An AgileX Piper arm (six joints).
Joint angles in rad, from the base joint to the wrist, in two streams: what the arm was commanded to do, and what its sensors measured. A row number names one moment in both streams.
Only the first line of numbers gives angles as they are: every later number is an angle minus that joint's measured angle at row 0.
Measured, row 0:
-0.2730, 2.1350, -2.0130, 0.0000, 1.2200, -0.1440
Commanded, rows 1 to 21:
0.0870, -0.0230, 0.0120, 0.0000, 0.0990, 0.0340
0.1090, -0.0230, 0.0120, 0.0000, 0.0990, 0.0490
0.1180, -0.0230, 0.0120, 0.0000, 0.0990, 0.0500
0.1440, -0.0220, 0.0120, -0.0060, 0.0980, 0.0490
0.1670, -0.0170, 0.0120, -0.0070, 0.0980, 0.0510
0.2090, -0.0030, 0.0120, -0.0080, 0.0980, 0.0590
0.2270, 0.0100, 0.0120, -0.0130, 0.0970, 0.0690
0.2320, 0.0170, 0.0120, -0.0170, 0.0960, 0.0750
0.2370, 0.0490, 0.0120, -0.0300, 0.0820, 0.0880
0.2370, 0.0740, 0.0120, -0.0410, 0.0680, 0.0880
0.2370, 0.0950, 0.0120, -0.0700, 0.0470, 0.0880
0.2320, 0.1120, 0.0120, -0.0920, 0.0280, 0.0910
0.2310, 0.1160, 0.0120, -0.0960, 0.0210, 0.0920
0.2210, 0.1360, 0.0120, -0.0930, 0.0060, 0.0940
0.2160, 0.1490, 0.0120, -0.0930, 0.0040, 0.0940
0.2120, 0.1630, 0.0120, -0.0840, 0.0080, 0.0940
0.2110, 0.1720, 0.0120, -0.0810, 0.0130, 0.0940
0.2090, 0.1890, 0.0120, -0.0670, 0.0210, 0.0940
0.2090, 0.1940, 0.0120, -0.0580, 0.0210, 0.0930
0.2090, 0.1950, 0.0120, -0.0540, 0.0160, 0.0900
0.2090, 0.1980, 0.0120, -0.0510, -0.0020, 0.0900
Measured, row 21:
0.2140, 0.1930, 0.0050, -0.0540, 0.0000, 0.0930
